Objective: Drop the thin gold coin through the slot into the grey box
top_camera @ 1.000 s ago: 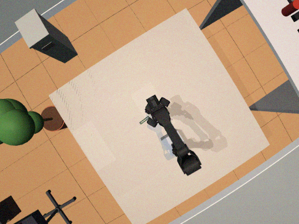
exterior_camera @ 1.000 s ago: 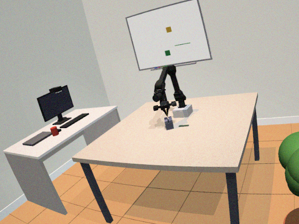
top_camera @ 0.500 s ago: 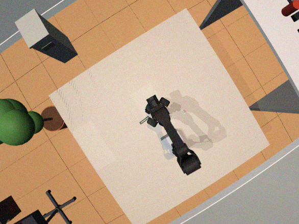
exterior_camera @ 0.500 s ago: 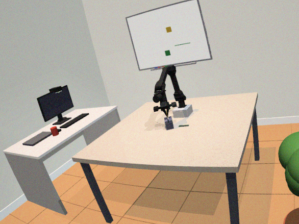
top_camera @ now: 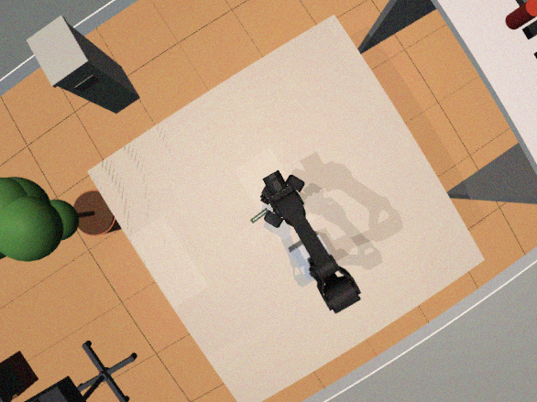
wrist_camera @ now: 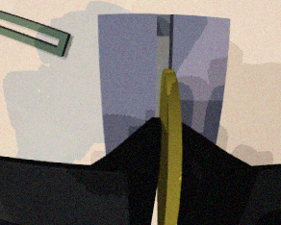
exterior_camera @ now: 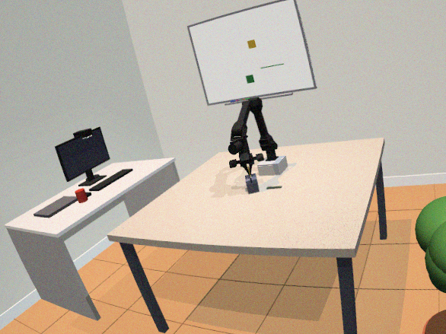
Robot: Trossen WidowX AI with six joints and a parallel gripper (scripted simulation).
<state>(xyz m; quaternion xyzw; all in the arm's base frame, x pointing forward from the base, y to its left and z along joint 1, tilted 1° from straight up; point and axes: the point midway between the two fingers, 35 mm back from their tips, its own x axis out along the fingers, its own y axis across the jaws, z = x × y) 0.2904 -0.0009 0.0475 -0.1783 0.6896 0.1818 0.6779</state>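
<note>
The thin gold coin lies 2 cm above my gripper tip.
</note>
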